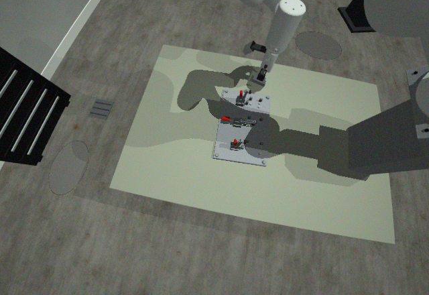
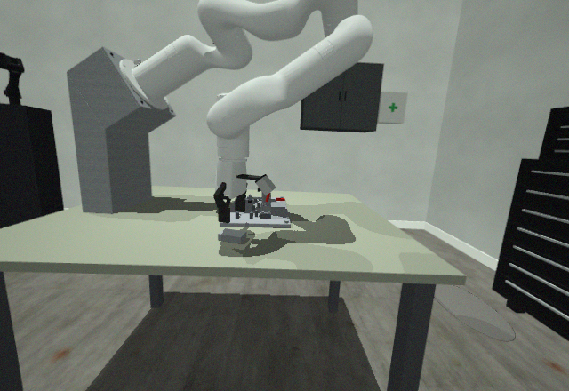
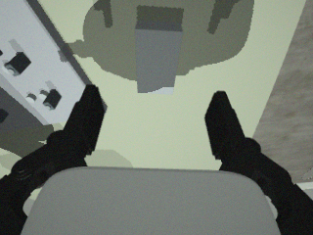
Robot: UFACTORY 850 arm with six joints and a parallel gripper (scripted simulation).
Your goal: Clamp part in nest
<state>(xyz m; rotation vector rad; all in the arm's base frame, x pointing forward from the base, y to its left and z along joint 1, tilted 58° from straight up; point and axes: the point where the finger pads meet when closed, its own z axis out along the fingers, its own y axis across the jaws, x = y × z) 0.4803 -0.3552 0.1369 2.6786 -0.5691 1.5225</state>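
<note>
The grey block part is 70 mm below my hand. The rest, counted from my hand: grey fixture plate 230 mm to the left, 130 mm ahead, 70 mm below.
</note>
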